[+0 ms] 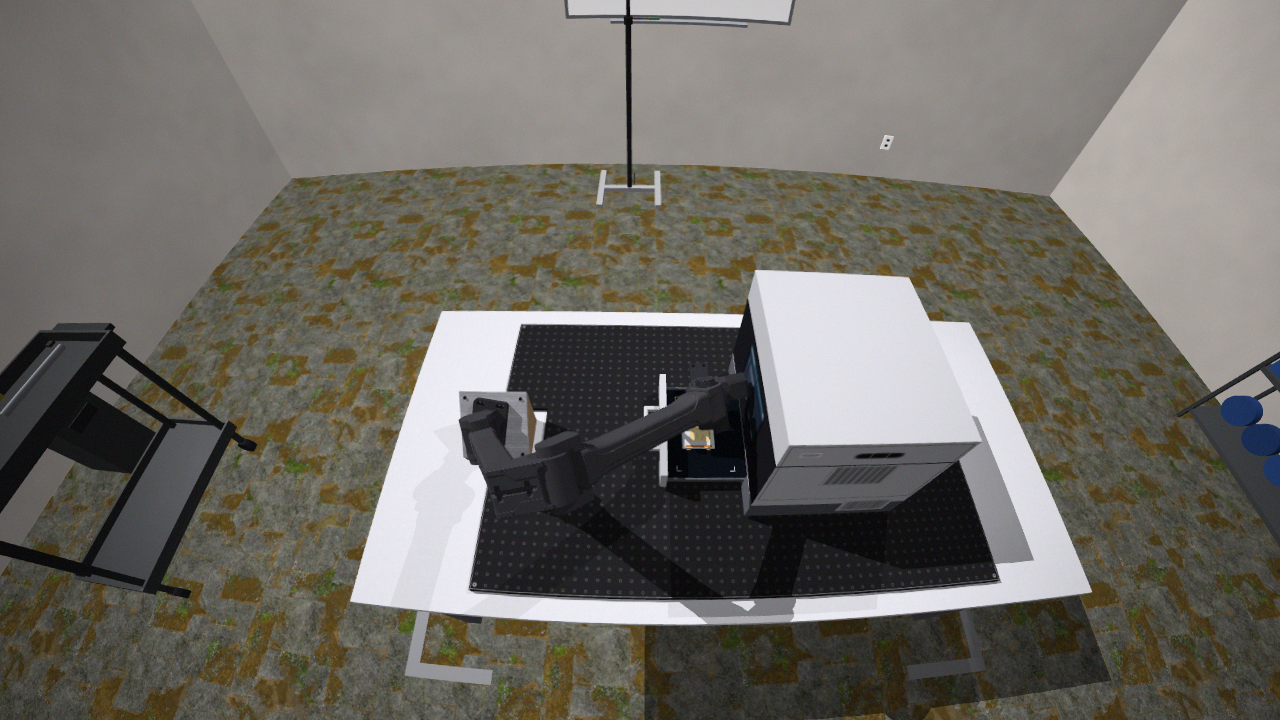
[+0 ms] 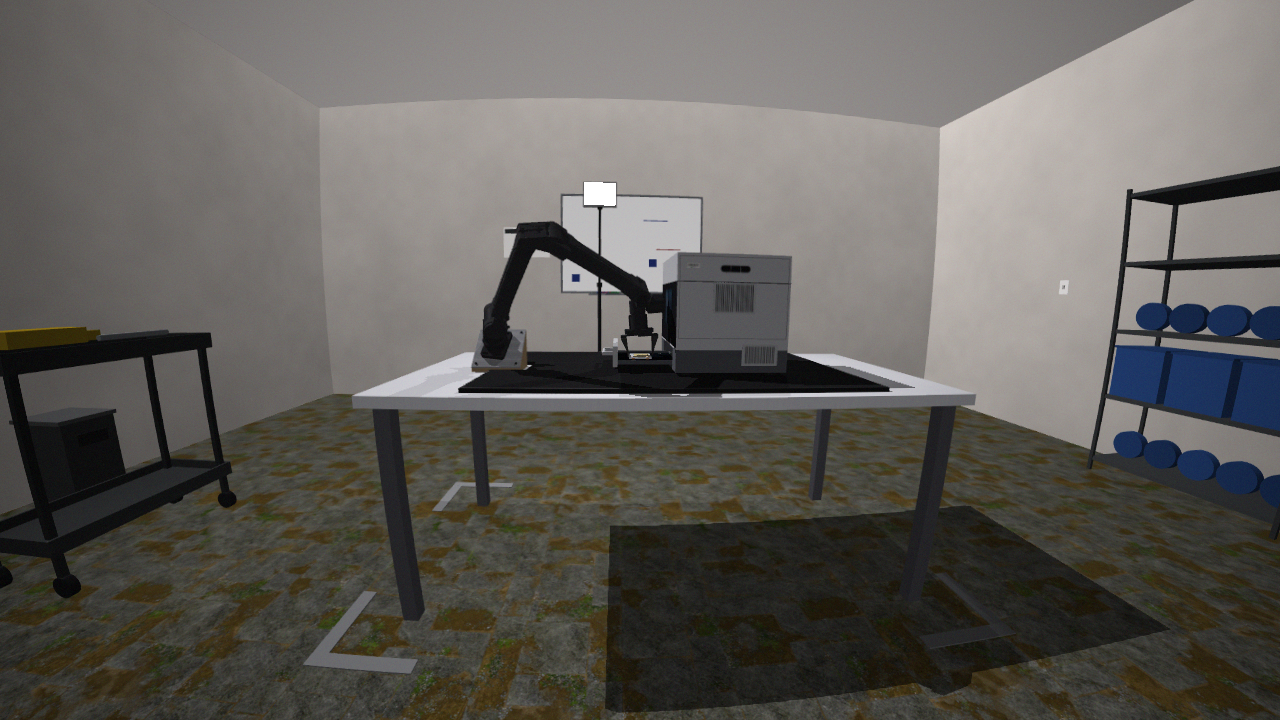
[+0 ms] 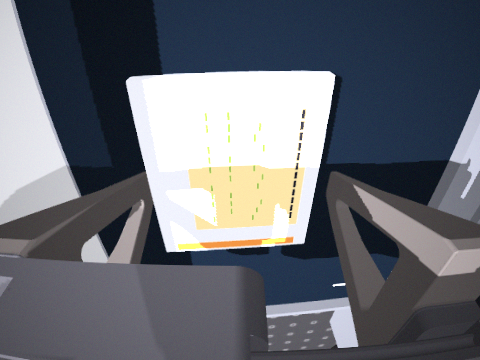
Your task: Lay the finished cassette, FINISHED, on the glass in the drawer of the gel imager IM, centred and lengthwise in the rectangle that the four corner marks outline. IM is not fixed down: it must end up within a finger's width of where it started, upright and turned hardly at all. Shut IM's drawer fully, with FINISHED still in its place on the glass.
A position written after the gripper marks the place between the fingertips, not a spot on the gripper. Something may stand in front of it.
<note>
In view: the gripper (image 3: 240, 182), a gel imager (image 1: 853, 407) and a cassette (image 3: 232, 158).
The gel imager is seen too in image 2 (image 2: 725, 313) and in image 3 (image 3: 396, 121).
</note>
